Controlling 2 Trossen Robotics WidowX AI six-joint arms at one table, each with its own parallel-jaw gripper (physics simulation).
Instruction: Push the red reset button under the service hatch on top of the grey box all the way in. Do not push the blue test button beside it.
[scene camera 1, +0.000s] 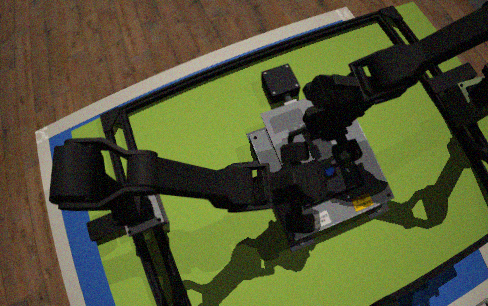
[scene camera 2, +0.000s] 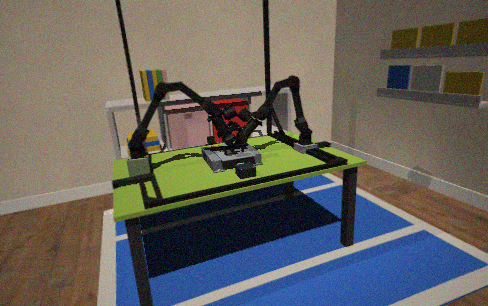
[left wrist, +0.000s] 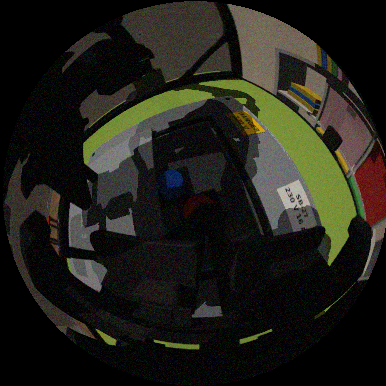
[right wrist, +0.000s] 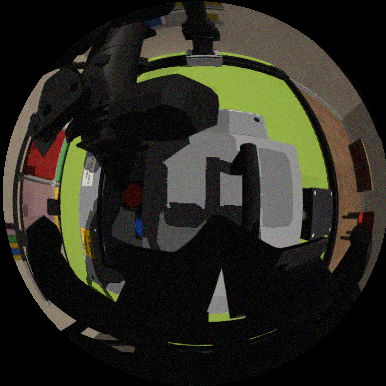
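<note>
The grey box (scene camera 1: 343, 212) (scene camera 2: 212, 159) (left wrist: 281, 169) (right wrist: 241, 124) lies on the green table. Its hatch lid (scene camera 1: 285, 119) (right wrist: 277, 187) is slid aside, toward the small black box, and the button recess is uncovered. The blue button (scene camera 1: 329, 171) (left wrist: 170, 182) (right wrist: 138, 227) shows in full. The red button (left wrist: 196, 203) (right wrist: 132, 194) is half hidden under my left gripper (scene camera 1: 317, 185) (scene camera 2: 241, 141) (left wrist: 205, 208), which is shut and empty with its tip on that button. My right gripper (scene camera 1: 317, 149) (scene camera 2: 230, 142) (right wrist: 215, 219) is shut and empty, right beside the black hatch handle (right wrist: 250, 180).
A small black box (scene camera 1: 280, 80) (scene camera 2: 246, 170) (right wrist: 316, 212) stands on the table just beyond the hatch lid. A black frame (scene camera 1: 182, 82) runs round the table's edge. Both arms cross above the grey box. Yellow and white labels sit on the box's near side.
</note>
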